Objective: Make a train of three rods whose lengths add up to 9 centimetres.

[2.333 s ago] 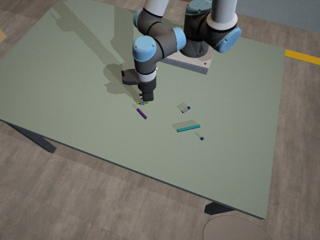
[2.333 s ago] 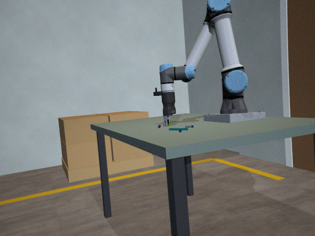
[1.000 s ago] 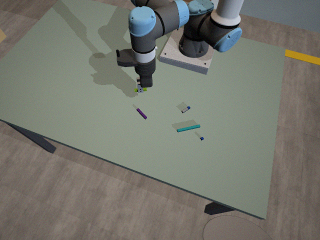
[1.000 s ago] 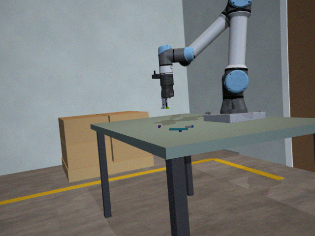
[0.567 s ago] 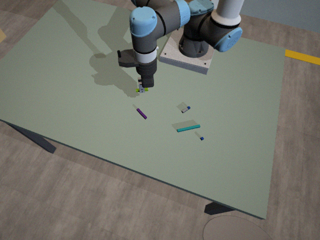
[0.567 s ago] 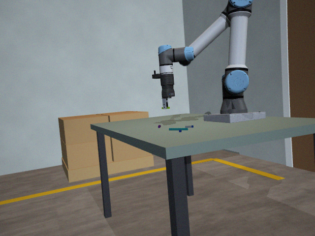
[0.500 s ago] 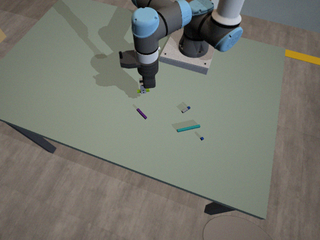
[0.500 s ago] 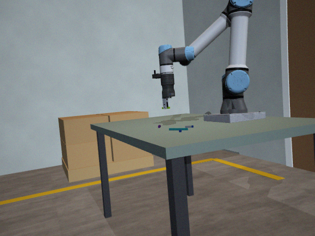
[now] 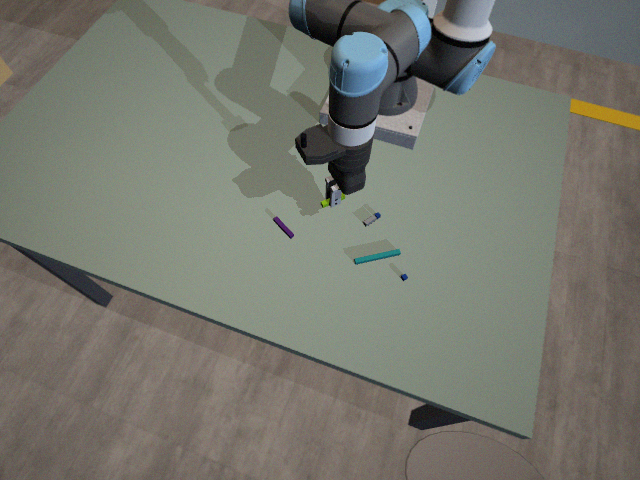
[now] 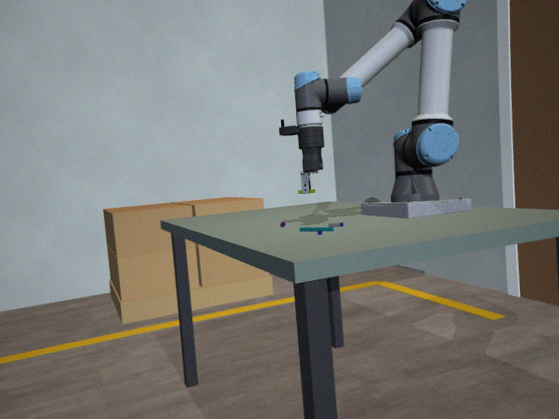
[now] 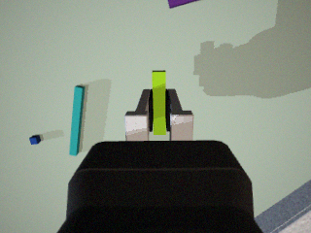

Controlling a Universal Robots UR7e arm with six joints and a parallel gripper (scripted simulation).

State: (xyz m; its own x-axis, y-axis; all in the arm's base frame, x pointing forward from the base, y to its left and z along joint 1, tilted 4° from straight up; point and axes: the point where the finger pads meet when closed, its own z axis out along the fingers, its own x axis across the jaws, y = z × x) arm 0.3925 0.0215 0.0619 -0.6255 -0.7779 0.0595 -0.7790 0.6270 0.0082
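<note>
Now: hand 50 mm past the grey rod, 70 mm to the right of it and 110 mm above it. The rest, counted from my hand: lime rod 10 mm below; purple rod 50 mm ahead, 90 mm to the right, 110 mm below; turquoise rod 30 mm ahead, 120 mm to the left, 110 mm below.
</note>
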